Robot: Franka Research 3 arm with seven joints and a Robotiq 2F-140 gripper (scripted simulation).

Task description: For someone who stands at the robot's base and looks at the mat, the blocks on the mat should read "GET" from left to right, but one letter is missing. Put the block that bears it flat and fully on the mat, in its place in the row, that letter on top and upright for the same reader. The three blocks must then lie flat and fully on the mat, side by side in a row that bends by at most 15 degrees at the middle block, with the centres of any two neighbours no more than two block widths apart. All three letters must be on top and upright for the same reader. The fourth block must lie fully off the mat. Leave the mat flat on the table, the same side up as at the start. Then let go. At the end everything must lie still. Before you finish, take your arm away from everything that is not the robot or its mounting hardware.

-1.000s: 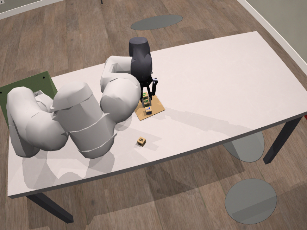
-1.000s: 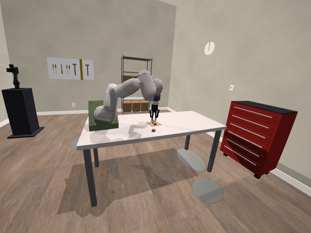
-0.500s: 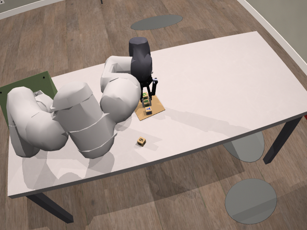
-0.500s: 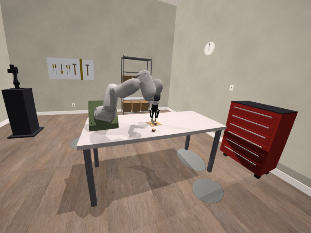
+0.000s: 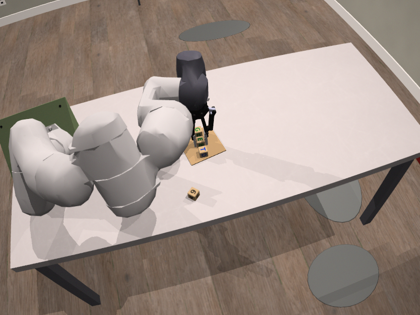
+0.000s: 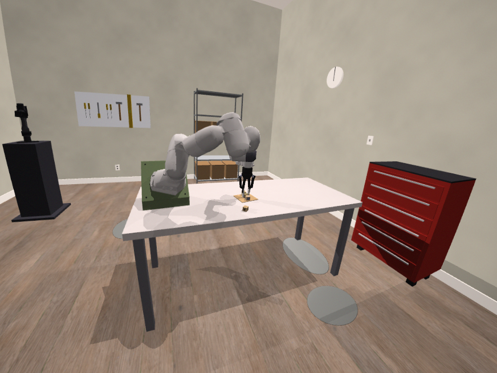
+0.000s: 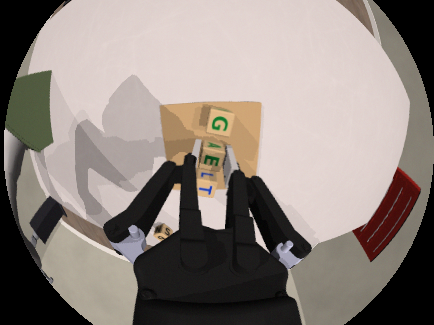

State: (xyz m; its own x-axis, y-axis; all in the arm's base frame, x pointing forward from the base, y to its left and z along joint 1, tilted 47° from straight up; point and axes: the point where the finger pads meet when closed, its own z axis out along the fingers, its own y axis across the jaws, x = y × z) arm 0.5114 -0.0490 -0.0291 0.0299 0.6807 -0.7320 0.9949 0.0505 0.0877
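Now: the E block 20 mm below my hand. The rest, counted from my hand: tan mat (40 mm below); T block (50 mm to the right, 20 mm below); G block (50 mm to the left, 20 mm below).
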